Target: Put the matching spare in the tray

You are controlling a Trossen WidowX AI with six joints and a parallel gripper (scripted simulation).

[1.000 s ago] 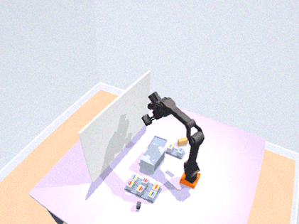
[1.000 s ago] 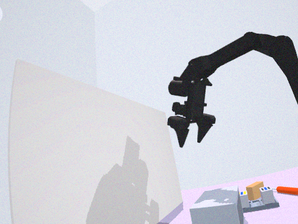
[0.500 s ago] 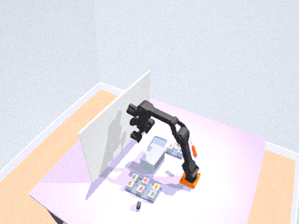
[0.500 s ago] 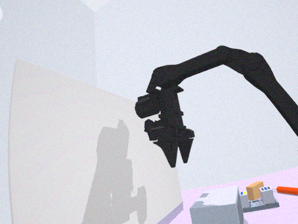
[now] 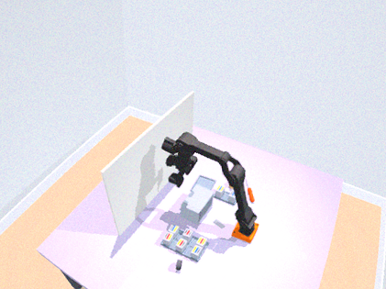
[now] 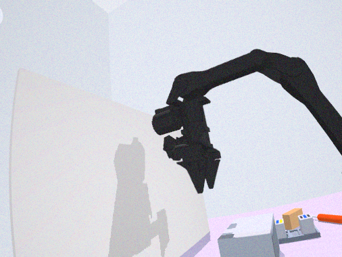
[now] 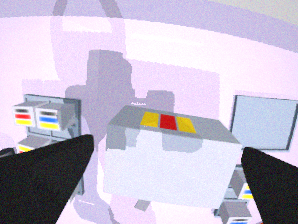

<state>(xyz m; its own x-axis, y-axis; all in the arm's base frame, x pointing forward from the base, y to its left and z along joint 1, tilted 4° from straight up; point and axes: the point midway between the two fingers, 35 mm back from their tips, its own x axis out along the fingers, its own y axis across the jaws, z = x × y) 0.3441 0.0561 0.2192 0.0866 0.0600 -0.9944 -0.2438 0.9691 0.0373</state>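
Now: the grey spare block 230 mm behind my gripper tip, 150 mm below it and 130 mm to the left of it. The rest, counted from my gripper tip: holder (200 mm to the right, 190 mm below, 140 mm behind); grey mounted unit (140 mm below, 80 mm behind, 20 mm to the right); white wall panel (160 mm ahead, 30 mm above, 10 mm to the left).
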